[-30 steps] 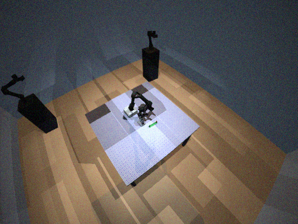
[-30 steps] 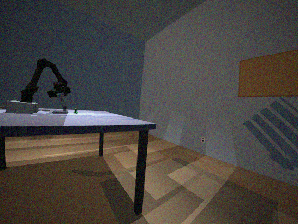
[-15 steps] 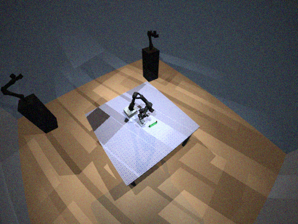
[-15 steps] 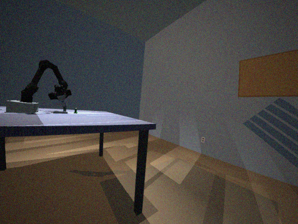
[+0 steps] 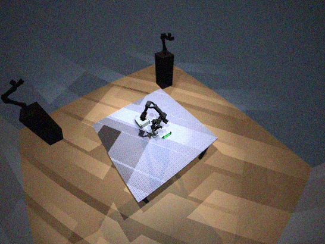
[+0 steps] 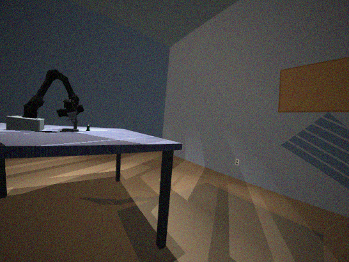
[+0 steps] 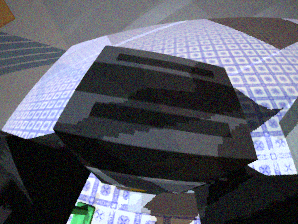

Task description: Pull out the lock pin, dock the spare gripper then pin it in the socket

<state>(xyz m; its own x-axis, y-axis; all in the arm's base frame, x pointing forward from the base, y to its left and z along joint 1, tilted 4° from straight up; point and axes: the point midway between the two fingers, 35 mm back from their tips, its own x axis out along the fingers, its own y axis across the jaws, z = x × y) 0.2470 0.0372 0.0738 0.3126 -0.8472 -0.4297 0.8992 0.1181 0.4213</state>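
Now: gripper tip 2 cm to the right of the spare gripper. Round my gripper tip: green bracket (14 cm to the left, 11 cm ahead, 10 cm below); then mount (7 cm below, 2 cm to the left).
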